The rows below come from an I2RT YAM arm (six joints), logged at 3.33 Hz.
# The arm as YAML. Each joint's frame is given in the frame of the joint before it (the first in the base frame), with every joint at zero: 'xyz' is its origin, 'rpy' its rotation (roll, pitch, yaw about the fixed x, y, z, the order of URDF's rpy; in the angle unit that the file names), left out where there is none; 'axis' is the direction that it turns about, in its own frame. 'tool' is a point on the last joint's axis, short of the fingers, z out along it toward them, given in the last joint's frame.
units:
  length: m
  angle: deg
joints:
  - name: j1
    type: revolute
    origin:
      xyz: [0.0, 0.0, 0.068]
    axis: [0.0, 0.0, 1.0]
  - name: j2
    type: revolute
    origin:
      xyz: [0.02, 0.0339, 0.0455]
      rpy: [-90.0, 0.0, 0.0]
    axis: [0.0, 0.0, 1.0]
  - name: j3
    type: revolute
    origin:
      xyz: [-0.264, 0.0, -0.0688]
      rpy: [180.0, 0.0, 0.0]
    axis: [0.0, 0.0, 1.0]
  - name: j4
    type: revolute
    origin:
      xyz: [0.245, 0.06, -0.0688]
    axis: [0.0, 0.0, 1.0]
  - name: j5
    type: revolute
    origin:
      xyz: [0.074, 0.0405, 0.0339]
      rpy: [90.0, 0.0, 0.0]
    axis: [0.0, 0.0, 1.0]
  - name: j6
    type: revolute
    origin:
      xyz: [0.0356, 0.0, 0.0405]
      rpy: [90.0, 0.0, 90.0]
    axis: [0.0, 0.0, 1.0]
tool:
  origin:
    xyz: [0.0, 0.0, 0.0]
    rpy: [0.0, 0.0, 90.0]
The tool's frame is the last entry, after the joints.
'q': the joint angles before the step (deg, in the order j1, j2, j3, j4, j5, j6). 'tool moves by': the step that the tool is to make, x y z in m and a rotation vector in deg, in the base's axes. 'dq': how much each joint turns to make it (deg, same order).
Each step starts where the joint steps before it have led.
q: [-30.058 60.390 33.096 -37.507 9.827 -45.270]
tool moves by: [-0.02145 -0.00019 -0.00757 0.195 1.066 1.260]
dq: [-4.254 -4.699 -3.715 -1.188 -1.975 -5.226]
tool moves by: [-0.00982 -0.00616 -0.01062 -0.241 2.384 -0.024]
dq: [-3.846 0.159 -2.195 1.140 -0.117 -4.181]
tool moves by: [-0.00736 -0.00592 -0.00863 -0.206 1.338 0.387]
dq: [-3.479 0.472 -1.775 1.867 -0.616 -3.983]
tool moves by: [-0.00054 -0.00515 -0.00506 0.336 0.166 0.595]
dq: [-1.725 1.635 -0.516 2.042 -1.044 -2.090]
